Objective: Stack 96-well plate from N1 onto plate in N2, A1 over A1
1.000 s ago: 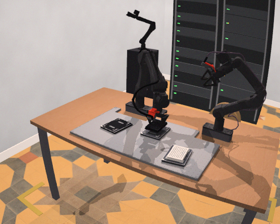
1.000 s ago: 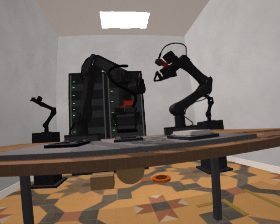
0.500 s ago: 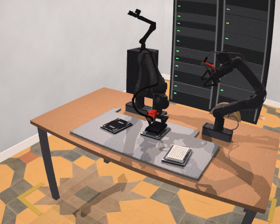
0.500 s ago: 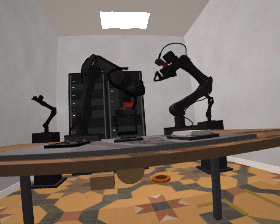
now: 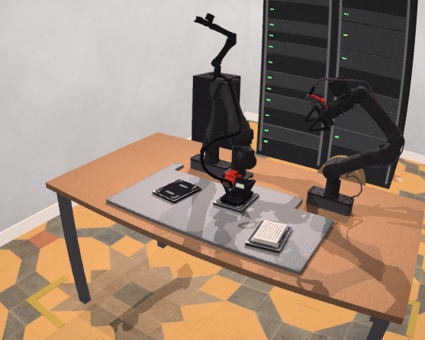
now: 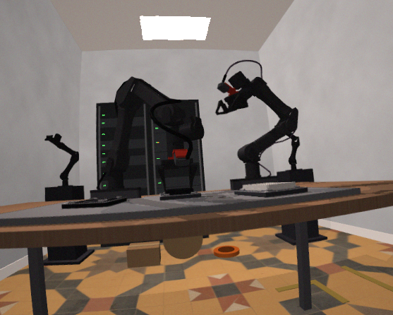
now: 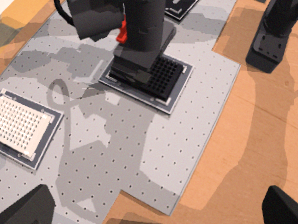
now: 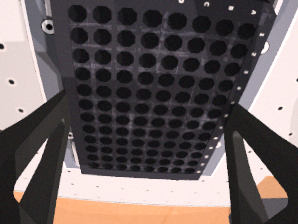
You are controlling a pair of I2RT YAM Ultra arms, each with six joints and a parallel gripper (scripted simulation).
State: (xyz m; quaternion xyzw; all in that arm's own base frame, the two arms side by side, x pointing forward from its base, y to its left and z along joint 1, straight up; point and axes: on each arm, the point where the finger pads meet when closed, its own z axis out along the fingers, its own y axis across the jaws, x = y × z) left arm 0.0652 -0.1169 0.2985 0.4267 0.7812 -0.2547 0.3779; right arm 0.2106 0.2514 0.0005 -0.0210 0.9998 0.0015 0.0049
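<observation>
The black 96-well plate lies 10 mm below my right hand. From my right hand the other things lie so: white 96-well plate: 230 mm to the left, 160 mm ahead, 10 mm below.
My left hand is 31 cm above the black 96-well plate, 22 cm to the left of it and 14 cm short of it. Round my left hand: white 96-well plate 31 cm below, 30 cm ahead, 2 cm to the left.
</observation>
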